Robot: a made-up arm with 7 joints.
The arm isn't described. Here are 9 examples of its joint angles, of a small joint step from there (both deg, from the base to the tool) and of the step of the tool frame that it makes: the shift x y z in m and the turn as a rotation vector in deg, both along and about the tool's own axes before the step.
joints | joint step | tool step
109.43 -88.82 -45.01 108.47 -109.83 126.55 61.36 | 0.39 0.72 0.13 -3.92 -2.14 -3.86 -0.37 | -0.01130 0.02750 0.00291 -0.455 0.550 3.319
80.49 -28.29 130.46 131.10 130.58 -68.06 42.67 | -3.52 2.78 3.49 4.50 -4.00 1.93 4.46 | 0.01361 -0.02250 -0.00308 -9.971 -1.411 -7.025
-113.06 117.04 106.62 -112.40 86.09 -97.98 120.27 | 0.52 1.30 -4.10 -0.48 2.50 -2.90 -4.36 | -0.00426 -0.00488 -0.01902 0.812 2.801 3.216
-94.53 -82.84 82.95 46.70 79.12 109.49 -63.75 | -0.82 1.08 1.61 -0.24 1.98 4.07 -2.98 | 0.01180 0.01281 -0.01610 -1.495 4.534 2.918
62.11 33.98 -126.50 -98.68 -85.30 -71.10 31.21 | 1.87 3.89 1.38 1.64 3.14 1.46 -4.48 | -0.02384 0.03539 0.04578 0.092 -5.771 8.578
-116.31 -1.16 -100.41 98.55 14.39 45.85 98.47 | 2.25 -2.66 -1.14 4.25 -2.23 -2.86 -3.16 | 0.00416 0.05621 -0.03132 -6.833 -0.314 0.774
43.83 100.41 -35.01 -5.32 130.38 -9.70 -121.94 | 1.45 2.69 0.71 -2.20 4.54 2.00 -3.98 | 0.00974 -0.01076 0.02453 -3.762 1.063 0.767
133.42 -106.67 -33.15 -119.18 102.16 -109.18 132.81 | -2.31 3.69 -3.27 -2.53 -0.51 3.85 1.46 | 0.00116 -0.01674 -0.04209 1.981 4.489 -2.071
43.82 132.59 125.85 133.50 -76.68 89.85 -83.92 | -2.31 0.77 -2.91 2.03 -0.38 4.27 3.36 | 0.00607 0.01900 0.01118 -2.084 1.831 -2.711
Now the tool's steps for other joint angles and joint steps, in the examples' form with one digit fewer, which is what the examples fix.
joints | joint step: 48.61 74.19 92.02 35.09 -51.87 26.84 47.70 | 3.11 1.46 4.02 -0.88 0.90 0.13 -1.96
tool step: -0.0162 0.0281 -0.0451 -0.98 3.58 5.05
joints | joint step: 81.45 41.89 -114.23 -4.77 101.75 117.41 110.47 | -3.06 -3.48 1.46 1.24 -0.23 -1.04 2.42
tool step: -0.0019 -0.0377 -0.0005 3.48 -1.20 0.07
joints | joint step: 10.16 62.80 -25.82 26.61 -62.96 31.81 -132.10 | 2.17 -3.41 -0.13 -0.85 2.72 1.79 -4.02
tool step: 0.0362 0.0323 0.0278 -3.52 5.53 3.19
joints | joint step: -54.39 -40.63 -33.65 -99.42 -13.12 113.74 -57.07 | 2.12 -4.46 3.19 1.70 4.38 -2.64 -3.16
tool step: 0.0255 -0.0734 -0.0738 7.46 4.53 -2.56
